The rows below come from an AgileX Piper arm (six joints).
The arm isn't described. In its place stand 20 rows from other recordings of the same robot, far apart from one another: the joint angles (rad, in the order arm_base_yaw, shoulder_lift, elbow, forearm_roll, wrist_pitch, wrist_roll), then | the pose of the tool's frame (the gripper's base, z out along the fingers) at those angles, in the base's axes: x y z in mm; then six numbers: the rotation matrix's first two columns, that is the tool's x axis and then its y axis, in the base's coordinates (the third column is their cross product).
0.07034 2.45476 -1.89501 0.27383 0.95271 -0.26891 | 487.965, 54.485, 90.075, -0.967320, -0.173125, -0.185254, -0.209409, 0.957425, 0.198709
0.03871 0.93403 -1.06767 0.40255 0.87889 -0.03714 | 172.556, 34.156, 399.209, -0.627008, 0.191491, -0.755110, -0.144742, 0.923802, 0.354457
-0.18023 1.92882 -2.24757 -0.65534 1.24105 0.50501 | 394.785, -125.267, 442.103, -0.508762, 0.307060, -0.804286, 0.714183, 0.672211, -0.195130
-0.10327 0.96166 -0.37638 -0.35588 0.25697 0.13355 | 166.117, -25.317, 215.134, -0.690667, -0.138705, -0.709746, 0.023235, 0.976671, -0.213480
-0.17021 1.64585 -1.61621 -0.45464 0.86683 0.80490 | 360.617, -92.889, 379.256, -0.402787, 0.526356, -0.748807, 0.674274, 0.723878, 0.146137
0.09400 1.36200 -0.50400 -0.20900 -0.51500 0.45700 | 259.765, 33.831, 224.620, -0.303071, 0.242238, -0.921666, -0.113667, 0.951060, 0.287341
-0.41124 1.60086 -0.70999 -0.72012 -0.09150 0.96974 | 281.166, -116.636, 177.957, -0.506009, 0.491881, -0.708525, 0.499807, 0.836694, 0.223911
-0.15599 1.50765 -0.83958 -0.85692 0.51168 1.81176 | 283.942, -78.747, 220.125, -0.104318, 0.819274, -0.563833, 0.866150, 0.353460, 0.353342
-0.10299 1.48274 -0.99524 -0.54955 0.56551 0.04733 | 303.432, -56.966, 261.999, -0.819816, -0.317548, -0.476514, -0.076086, 0.885182, -0.458982
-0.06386 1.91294 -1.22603 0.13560 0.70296 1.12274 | 374.685, -15.991, 165.399, -0.286707, 0.957947, -0.011687, 0.918206, 0.278252, 0.281912
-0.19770 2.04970 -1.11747 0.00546 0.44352 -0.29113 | 365.403, -72.979, 95.471, -0.958684, -0.095874, -0.267829, -0.078044, 0.994013, -0.076470
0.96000 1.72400 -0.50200 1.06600 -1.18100 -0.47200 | 208.659, 169.579, 164.041, -0.154980, -0.088248, -0.983968, -0.013051, 0.996098, -0.087280
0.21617 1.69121 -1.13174 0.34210 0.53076 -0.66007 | 344.120, 91.390, 229.883, -0.649484, -0.500043, -0.572824, -0.571243, 0.818087, -0.066452
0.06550 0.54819 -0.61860 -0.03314 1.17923 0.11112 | 70.819, 1.852, 286.626, -0.851763, 0.042604, -0.522192, 0.034438, 0.999086, 0.025340
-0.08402 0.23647 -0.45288 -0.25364 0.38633 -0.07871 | 56.648, -13.405, 316.174, -0.122589, -0.298594, -0.946474, 0.146807, 0.937720, -0.314847
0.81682 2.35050 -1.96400 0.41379 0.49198 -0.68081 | 355.089, 403.385, 182.489, -0.198393, -0.650854, -0.732822, -0.915200, 0.390611, -0.099152
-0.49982 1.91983 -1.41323 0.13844 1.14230 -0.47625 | 331.957, -168.257, 202.866, -0.994513, 0.083782, -0.062643, 0.076591, 0.991031, 0.109506
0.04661 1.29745 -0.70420 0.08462 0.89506 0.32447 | 205.913, 15.612, 213.556, -0.936254, 0.324501, -0.134641, 0.309111, 0.943001, 0.123284
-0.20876 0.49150 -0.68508 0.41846 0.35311 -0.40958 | 94.707, -6.992, 376.966, -0.044037, -0.005102, -0.999017, 0.067229, 0.997705, -0.008059
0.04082 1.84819 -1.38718 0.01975 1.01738 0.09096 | 371.828, 16.717, 223.411, -0.982466, 0.061112, -0.176142, 0.055878, 0.997840, 0.034528
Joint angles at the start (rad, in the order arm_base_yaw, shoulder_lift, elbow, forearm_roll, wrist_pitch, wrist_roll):
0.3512, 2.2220, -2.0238, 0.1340, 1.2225, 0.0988
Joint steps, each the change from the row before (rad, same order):
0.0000, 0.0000, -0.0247, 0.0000, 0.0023, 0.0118
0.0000, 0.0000, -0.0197, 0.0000, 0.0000, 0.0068
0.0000, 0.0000, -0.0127, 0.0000, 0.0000, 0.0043
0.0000, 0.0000, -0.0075, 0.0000, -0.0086, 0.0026
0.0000, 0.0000, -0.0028, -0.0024, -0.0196, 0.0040
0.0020, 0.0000, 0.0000, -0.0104, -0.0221, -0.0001
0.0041, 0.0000, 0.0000, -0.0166, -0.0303, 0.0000
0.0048, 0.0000, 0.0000, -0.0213, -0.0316, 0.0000
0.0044, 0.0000, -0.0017, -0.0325, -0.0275, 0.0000
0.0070, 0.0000, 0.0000, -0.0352, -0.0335, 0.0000
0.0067, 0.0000, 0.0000, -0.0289, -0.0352, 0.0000
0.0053, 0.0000, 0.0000, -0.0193, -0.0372, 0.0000
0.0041, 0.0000, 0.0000, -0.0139, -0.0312, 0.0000
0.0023, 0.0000, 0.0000, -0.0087, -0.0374, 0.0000
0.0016, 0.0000, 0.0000, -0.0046, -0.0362, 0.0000
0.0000, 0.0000, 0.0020, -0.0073, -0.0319, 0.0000
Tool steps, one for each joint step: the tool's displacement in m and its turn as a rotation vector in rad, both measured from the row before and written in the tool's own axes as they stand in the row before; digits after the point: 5 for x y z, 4 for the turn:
-0.00342, 0.00128, -0.00600, -0.0034, -0.0219, 0.0087
-0.00288, 0.00107, -0.00478, -0.0031, -0.0193, 0.0043
-0.00186, 0.00070, -0.00308, -0.0021, -0.0124, 0.0027
-0.00188, 0.00052, -0.00182, -0.0023, -0.0159, 0.0017
-0.00221, 0.00018, -0.00070, -0.0007, -0.0225, 0.0028
-0.00192, 0.00034, 0.00009, 0.0061, -0.0228, -0.0059
-0.00253, 0.00094, 0.00016, 0.0098, -0.0314, -0.0104
-0.00265, 0.00095, 0.00015, 0.0133, -0.0331, -0.0135
-0.00276, -0.00006, -0.00032, 0.0232, -0.0321, -0.0189
-0.00286, 0.00106, 0.00005, 0.0233, -0.0365, -0.0232
-0.00302, 0.00150, -0.00004, 0.0170, -0.0377, -0.0207
-0.00323, 0.00162, -0.00010, 0.0087, -0.0387, -0.0150
-0.00273, 0.00140, -0.00010, 0.0051, -0.0323, -0.0114
-0.00335, 0.00097, -0.00011, 0.0008, -0.0379, -0.0071
-0.00324, 0.00091, -0.00009, -0.0020, -0.0363, -0.0042
-0.00247, -0.00014, 0.00037, 0.0016, -0.0304, -0.0049

